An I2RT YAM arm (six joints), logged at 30 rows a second.
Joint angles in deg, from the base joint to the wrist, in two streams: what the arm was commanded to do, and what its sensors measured. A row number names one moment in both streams.
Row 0, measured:
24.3, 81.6, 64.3, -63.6, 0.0, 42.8
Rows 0 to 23, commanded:
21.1, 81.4, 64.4, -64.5, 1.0, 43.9
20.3, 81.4, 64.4, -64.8, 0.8, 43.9
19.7, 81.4, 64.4, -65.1, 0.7, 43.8
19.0, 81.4, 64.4, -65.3, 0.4, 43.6
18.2, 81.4, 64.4, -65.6, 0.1, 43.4
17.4, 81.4, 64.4, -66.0, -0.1, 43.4
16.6, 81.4, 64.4, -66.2, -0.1, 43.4
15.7, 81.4, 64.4, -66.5, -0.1, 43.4
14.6, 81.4, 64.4, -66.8, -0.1, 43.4
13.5, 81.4, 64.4, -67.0, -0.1, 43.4
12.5, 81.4, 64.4, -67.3, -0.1, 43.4
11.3, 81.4, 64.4, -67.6, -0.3, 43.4
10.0, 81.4, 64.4, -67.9, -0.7, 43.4
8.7, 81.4, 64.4, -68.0, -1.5, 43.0
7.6, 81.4, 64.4, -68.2, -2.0, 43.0
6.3, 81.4, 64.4, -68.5, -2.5, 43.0
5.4, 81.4, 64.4, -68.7, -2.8, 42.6
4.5, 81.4, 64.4, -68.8, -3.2, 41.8
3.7, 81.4, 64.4, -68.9, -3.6, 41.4
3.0, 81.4, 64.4, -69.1, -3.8, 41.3
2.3, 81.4, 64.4, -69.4, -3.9, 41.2
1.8, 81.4, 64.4, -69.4, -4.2, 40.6
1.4, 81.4, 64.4, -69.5, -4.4, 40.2
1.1, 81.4, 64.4, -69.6, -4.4, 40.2
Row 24, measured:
2.1, 81.6, 64.3, -69.6, -3.2, 41.7
